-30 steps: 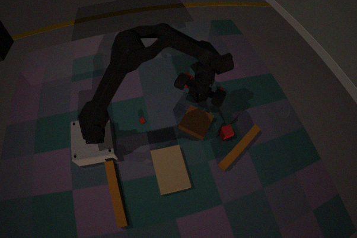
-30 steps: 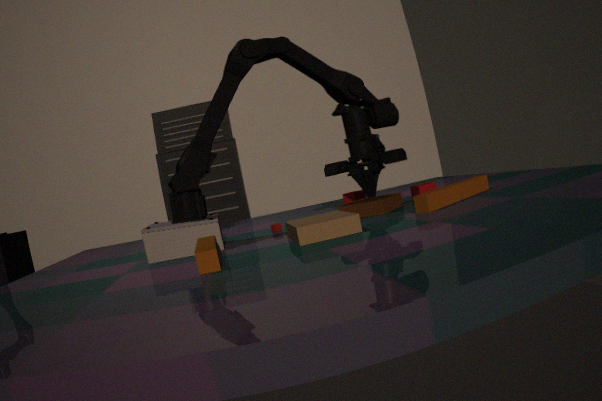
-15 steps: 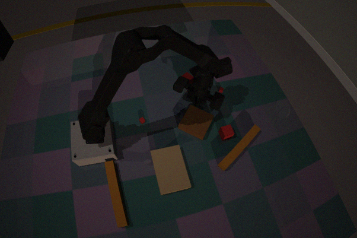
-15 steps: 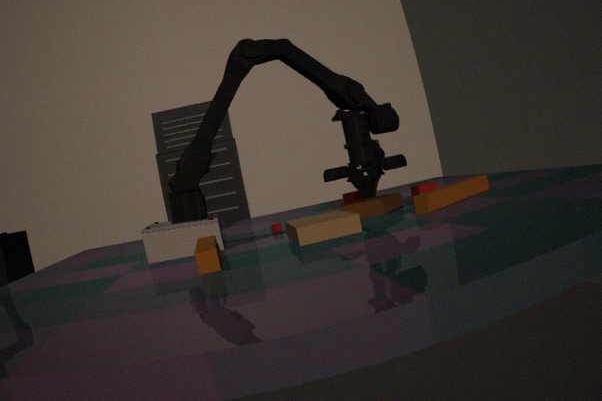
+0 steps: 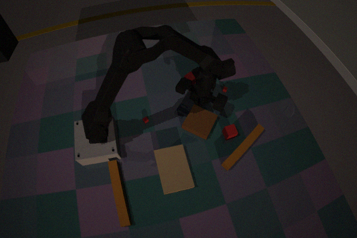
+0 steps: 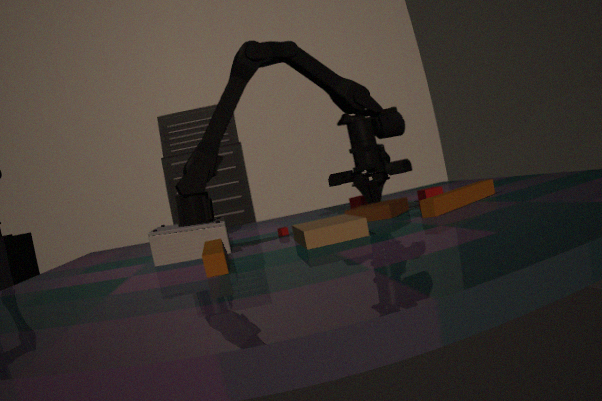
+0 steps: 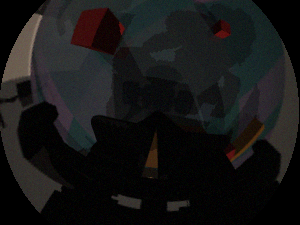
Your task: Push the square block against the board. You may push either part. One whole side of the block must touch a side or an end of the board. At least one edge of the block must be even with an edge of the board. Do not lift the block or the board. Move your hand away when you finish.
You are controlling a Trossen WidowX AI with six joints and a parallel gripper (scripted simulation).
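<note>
The brown square block lies 10 mm behind my gripper tip, 70 mm to the right of it and 10 mm above it. Also, from my gripper tip: tan board 140 mm behind, 240 mm to the right, 10 mm above.
</note>
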